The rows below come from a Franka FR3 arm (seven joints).
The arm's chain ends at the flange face. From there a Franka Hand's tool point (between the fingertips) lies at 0.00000 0.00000 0.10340 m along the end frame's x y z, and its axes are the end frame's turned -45 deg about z.
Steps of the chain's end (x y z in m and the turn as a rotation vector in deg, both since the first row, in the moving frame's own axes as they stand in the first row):
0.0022, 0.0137, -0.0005, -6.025, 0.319, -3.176
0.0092, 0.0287, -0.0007, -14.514, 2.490, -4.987
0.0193, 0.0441, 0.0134, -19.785, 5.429, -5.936
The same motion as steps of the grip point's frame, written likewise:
-0.0152, 0.0195, -0.0011, -4.486, -4.035, -3.176
-0.0280, 0.0489, -0.0041, -12.024, -8.502, -4.987
-0.0338, 0.0772, 0.0068, -17.829, -10.151, -5.936

